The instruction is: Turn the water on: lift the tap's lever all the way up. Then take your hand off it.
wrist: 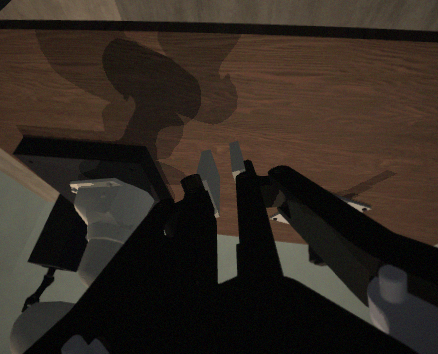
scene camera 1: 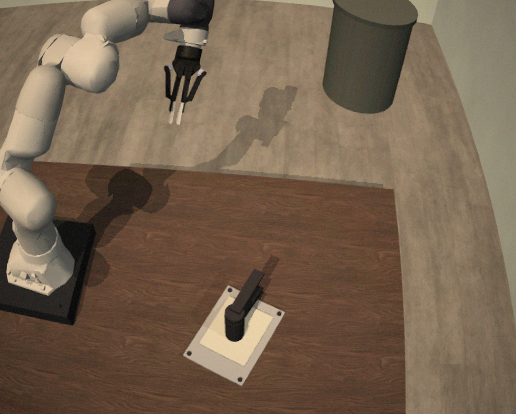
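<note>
The black tap (scene camera 1: 234, 328) stands upright on a pale plate with a grey rim (scene camera 1: 215, 361) (wrist: 359, 204) on the brown table. Its lever (scene camera 1: 248, 291) is a long black bar that reaches from the tap's top toward the upper right in the scene view, over the shorter spout. In the wrist view the gripper's right finger linkage hides most of the tap and plate. My gripper (scene camera 1: 175, 121) (wrist: 224, 160) is shut, with a narrow gap between its pale fingertips and nothing held. It hangs high up, well apart from the tap.
The arm's black base plate (scene camera 1: 82, 260) (wrist: 85, 145) is on the left of the brown table (scene camera 1: 325, 300) (wrist: 310, 115). A dark grey-green bin (scene camera 1: 367, 60) stands on the floor beyond the table, at the upper right of the scene view. The arm casts shadows on table and floor.
</note>
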